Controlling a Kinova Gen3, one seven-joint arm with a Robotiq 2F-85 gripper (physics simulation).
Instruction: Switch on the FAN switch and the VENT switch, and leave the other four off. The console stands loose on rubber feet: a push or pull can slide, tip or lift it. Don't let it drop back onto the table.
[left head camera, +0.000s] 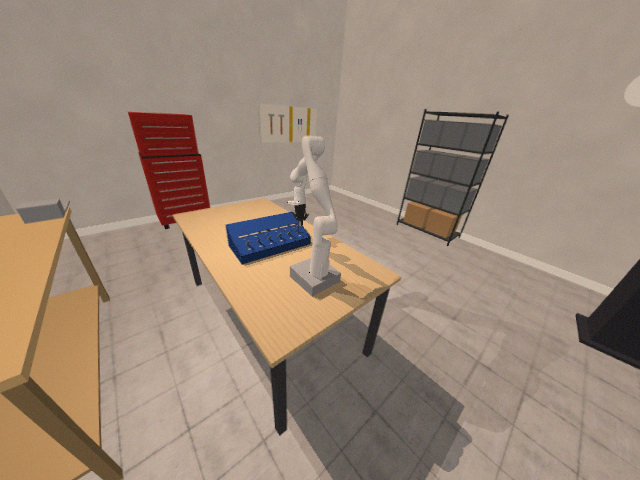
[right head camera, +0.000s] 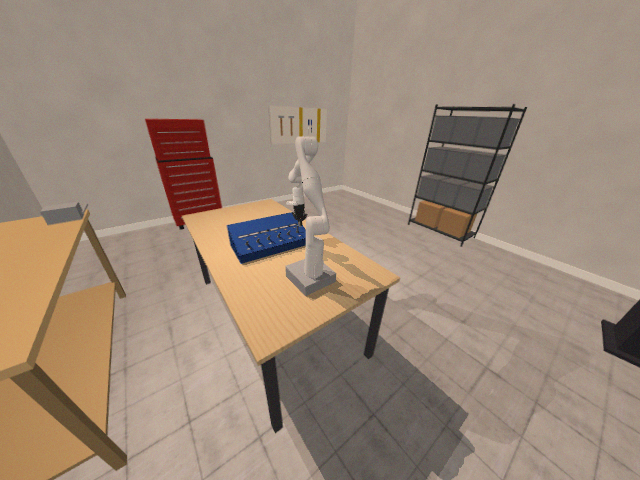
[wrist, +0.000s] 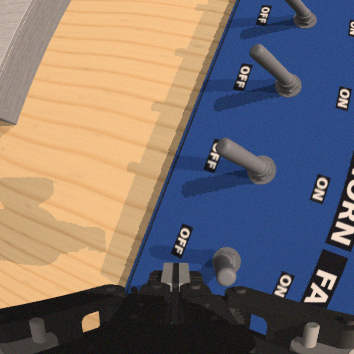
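Pixels of known places: gripper, between the fingertips: (left head camera: 300, 226) (right head camera: 300, 226) (wrist: 175, 278); arm's base, origin of its link: (left head camera: 317, 272) (right head camera: 312, 272).
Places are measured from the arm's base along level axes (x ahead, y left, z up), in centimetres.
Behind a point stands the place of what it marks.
Note:
The blue console (left head camera: 273, 251) {x 37.6, y 1.9, z -3.6 cm} (right head camera: 269, 250) {x 38.0, y 3.8, z -2.4 cm} (wrist: 280, 215) {x 43.7, y -17.1, z 3.1 cm} sits on the table, apparently flat; its feet are hidden. In the wrist view, the FAN switch (wrist: 227, 269) {x 40.5, y -20.6, z 7.1 cm} is at the bottom; its lever does not lean towards OFF like its neighbours, but its exact setting is unclear. The HORN switch (wrist: 245, 159) {x 40.4, y -13.9, z 4.9 cm} leans to OFF, as does the switch above it (wrist: 274, 67) {x 41.6, y -7.0, z 4.9 cm}. The VENT label cannot be read in any view. My gripper (left head camera: 301, 222) {x 37.7, y -21.7, z 7.3 cm} (right head camera: 299, 222) {x 37.7, y -21.7, z 7.3 cm} (wrist: 175, 278) {x 37.7, y -21.7, z 7.3 cm} is shut and empty, at the FAN end, on the OFF side of the FAN lever, with a small sideways gap in view.
The arm's grey base (left head camera: 312, 279) {x -2.3, y 6.5, z 0.0 cm} (right head camera: 309, 279) {x -3.4, y 5.3, z -0.1 cm} stands on the wooden table (left head camera: 279, 320) {x -7.4, y 32.0, z -6.4 cm} (right head camera: 273, 315) {x -6.4, y 29.7, z -6.5 cm}, in front of the console's right end. More levers stand in a row left of FAN in the head views. A red tool cabinet (left head camera: 175, 178) and a shelf rack stand farther back.

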